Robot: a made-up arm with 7 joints.
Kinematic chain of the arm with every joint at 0, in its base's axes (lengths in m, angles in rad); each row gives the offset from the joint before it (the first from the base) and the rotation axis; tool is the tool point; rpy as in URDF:
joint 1: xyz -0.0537 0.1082 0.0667 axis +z
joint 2: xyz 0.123 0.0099 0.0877 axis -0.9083 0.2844 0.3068
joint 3: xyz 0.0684 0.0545 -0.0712 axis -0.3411 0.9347 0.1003
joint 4: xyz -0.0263 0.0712 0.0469 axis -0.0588 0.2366 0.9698
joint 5: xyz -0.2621 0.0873 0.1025 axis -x
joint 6: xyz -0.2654 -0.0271 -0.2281 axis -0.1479 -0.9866 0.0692
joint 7: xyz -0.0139 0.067 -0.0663 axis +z
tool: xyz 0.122 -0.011 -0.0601 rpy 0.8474 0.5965 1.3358
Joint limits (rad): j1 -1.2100..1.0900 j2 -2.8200..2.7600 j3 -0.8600..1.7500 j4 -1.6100..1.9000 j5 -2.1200..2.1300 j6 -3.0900..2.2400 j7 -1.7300..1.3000
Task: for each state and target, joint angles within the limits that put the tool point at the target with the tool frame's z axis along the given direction. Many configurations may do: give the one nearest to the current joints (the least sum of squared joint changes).
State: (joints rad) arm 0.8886 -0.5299 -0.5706 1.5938 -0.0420 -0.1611 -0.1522
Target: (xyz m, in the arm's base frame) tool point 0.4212 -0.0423 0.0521 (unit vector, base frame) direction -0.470 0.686 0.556
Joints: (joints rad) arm 0.4709 -0.1559 -0.5931 1.8355 0.5393 -0.1366 -0.7327
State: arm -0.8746 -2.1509 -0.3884 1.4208 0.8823 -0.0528 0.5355
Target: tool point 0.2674 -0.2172 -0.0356 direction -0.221 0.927 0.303
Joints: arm -0.9789 -2.5918 0.2558 1.9000 0.8342 0.2085 0.4717
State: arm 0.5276 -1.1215 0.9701 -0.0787 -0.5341 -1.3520 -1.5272
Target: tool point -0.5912 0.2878 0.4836 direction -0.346 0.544 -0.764
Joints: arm 0.5593 -0.8422 0.5194 -0.2304 -0.7577 -1.9876 -1.0001
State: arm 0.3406 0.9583 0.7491 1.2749 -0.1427 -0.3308 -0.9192
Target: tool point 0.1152 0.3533 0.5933 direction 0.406 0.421 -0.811
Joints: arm 1.0442 1.2699 0.6730 1.1864 0.2423 -0.4194 -1.3350
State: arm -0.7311 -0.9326 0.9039 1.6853 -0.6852 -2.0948 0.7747
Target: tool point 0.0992 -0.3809 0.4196 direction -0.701 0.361 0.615
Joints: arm 0.0762 -0.6818 0.8705 1.5550 -0.5892 -2.4205 1.3000
